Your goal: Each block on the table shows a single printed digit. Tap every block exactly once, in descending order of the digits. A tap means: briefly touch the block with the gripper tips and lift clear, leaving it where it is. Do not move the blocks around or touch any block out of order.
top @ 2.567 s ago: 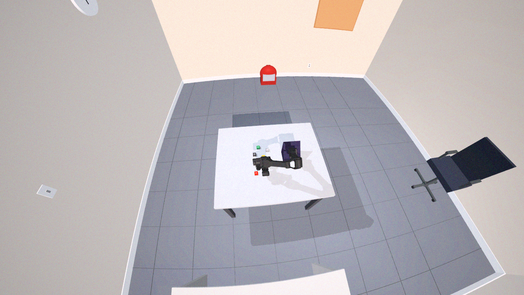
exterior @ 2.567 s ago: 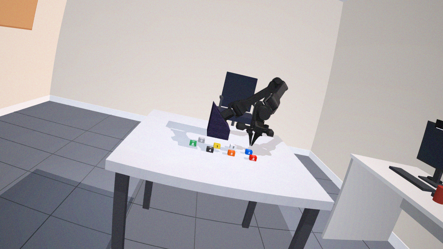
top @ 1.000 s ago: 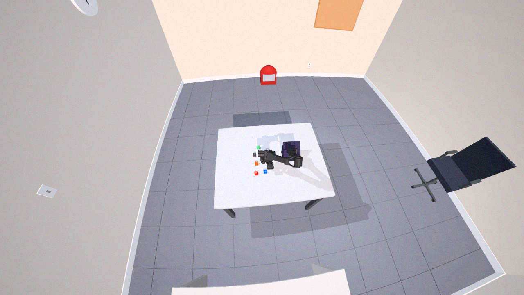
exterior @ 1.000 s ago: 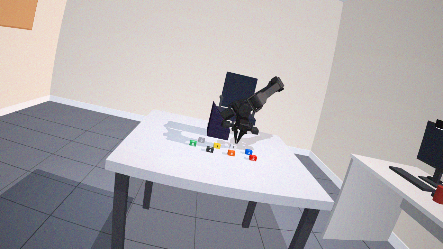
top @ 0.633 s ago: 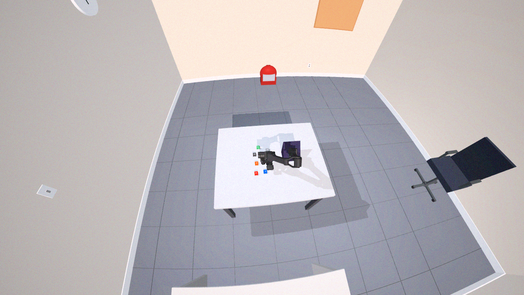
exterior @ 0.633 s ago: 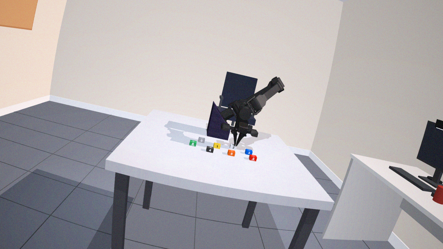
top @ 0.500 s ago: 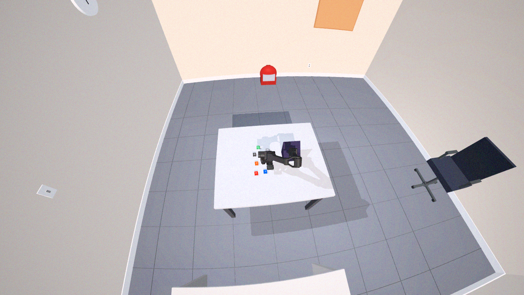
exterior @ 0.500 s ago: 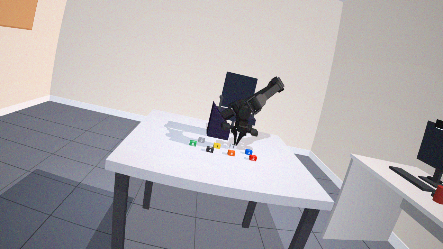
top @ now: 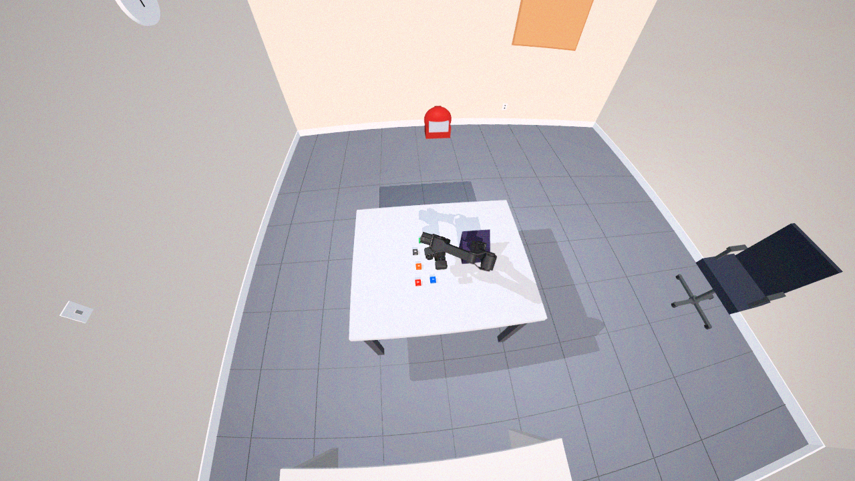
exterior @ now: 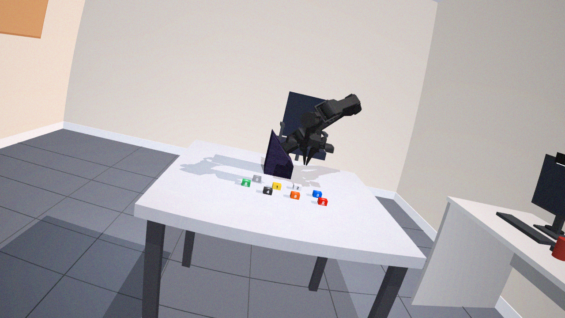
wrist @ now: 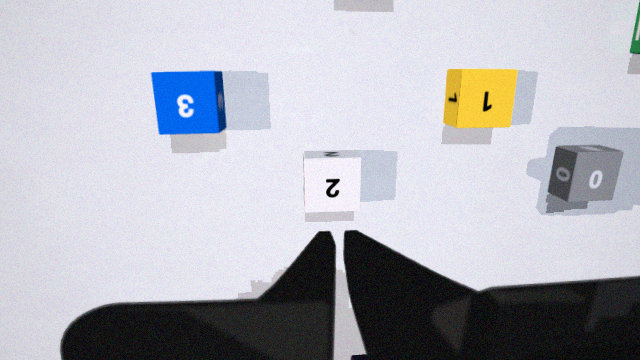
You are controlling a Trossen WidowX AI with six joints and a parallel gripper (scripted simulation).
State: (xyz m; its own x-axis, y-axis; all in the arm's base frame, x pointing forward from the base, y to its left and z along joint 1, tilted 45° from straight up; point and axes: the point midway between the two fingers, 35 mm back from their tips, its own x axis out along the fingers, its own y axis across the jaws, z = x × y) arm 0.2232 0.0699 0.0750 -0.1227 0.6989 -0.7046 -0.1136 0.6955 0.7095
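Right now the yellow block marked 1 is 10 cm below my gripper tip, 9 cm to the right of it and 5 cm ahead of it. Round my gripper tip: orange block 8: 12 cm ahead, 10 cm below, 1 cm to the right; white block 2: 10 cm below, 1 cm to the right, 1 cm behind; blue block: 10 cm below, 7 cm to the left, 3 cm ahead.
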